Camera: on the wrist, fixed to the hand. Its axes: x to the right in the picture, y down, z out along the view.
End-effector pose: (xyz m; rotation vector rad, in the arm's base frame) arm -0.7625 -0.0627 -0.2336 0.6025 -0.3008 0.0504
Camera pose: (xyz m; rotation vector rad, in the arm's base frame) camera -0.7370 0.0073 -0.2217 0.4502 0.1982 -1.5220
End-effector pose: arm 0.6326 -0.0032 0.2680 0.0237 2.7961 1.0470
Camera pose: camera 0.5999 0.0204 0.3318 -1.7472 1.5895 0.7627
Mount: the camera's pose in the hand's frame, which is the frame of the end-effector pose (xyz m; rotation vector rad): 0.0250 0.0608 -0.0370 -0.2552 -0.0448 -1.6055
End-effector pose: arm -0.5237 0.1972 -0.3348 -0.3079 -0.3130 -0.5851
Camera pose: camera -0.4613 0.2194 -0.3709 -0.2658 -0.5001 -2.2113
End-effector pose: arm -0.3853 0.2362 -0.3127 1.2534 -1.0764 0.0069
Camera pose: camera -0.3806 0.2740 -0.2476 1.5563 0.1364 -1.3169
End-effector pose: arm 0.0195 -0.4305 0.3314 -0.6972 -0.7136 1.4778
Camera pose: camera 0.0101 -0.4058 0.2607 -0.0936 -1.0904 -0.0774
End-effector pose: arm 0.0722 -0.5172 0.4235 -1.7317 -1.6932 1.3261
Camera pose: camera 0.1321 -0.4942 0.3839 -0.0089 -2.3250 0.3366
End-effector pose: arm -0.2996 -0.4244 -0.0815 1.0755 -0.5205 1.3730
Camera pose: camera -0.3624 -0.3891 -0.0593 0.8792 0.2056 -0.1365
